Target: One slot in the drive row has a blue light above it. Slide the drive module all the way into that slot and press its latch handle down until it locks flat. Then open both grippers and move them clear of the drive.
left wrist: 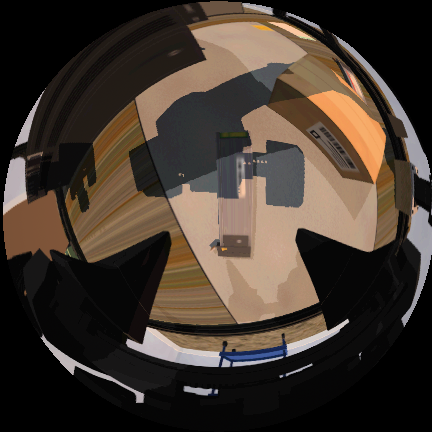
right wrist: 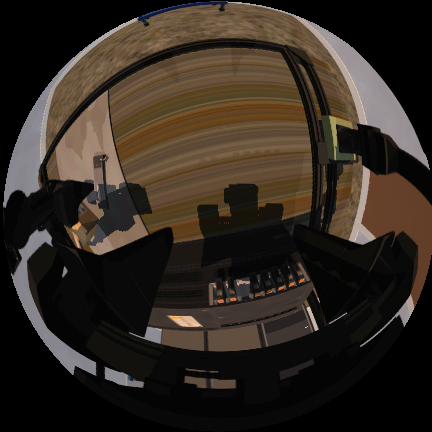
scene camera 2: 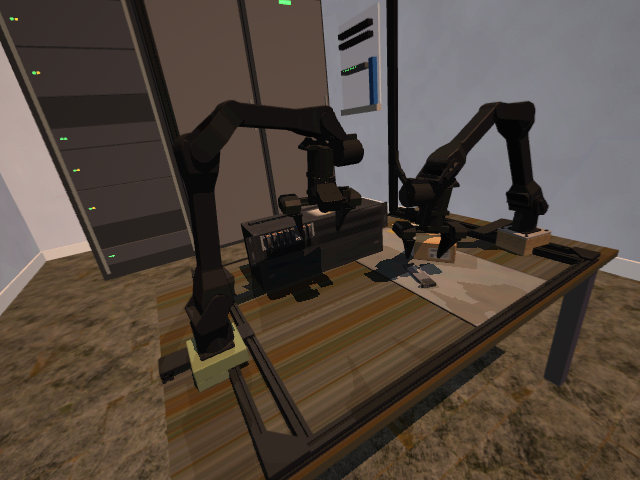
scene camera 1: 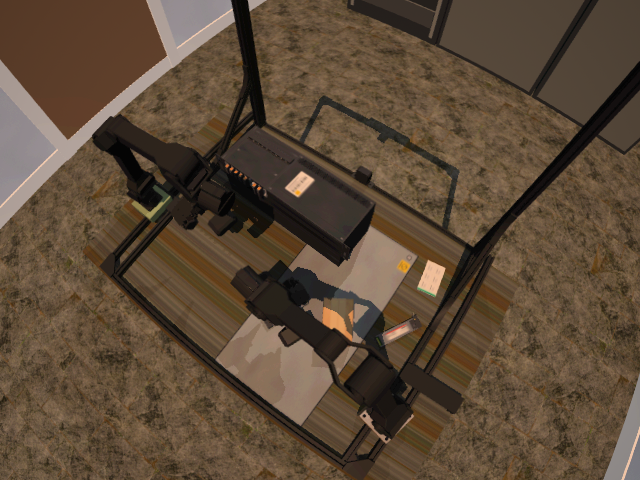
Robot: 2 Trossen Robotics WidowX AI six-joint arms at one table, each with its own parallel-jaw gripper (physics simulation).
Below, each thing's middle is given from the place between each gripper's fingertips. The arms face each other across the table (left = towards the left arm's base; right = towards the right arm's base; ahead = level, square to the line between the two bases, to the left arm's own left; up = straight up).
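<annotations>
Left gripper: 60 mm above the grey mat (scene camera 1: 377,265), 90 mm beyond it, 70 mm to the right of it.
My right gripper is 190 mm above the mat, 340 mm to the right of it and 30 mm beyond it.
</annotations>
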